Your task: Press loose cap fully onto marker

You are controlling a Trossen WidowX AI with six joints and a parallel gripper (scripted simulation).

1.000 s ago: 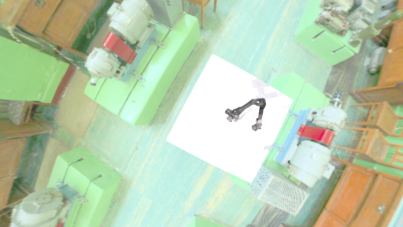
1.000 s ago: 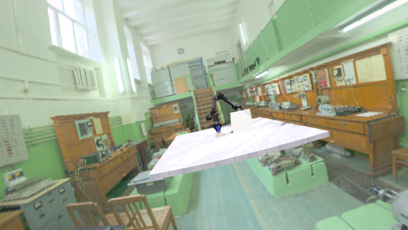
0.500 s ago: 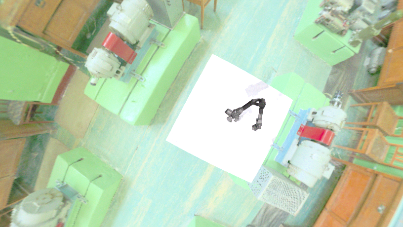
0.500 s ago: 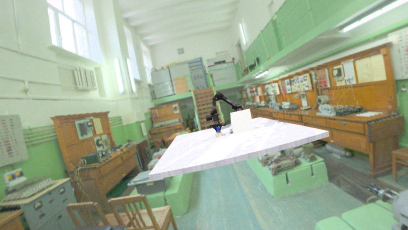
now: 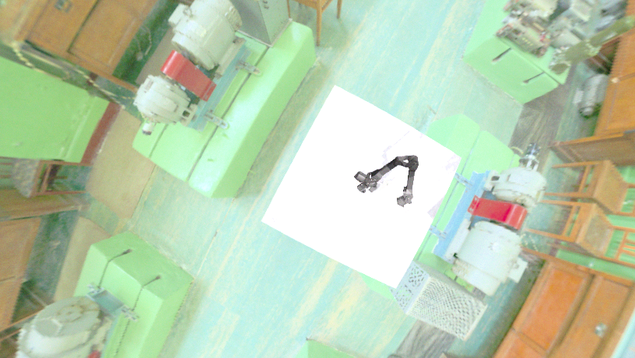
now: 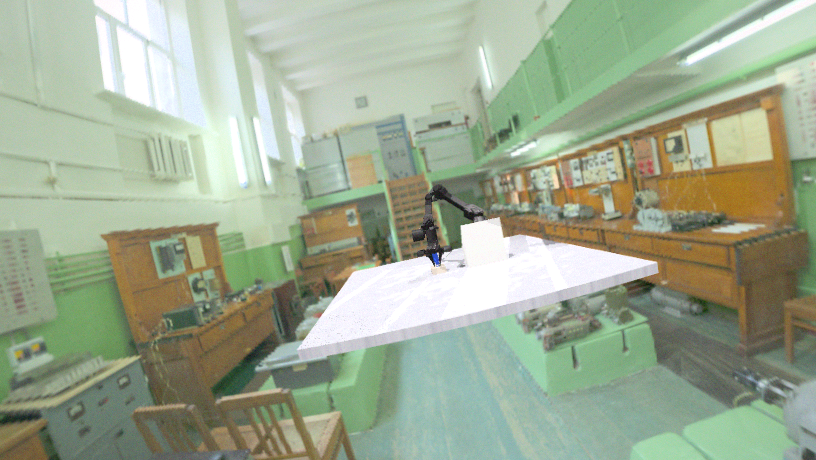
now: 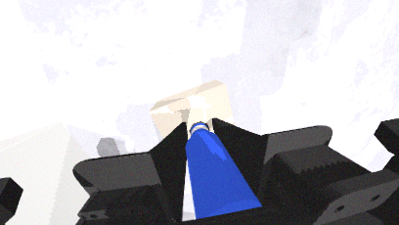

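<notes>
My gripper tip is 1 cm to the left of the blue cap and 5 cm below it. From my gripper tip the other things lie so: beige holder block 1 cm to the right, 2 cm below.
</notes>
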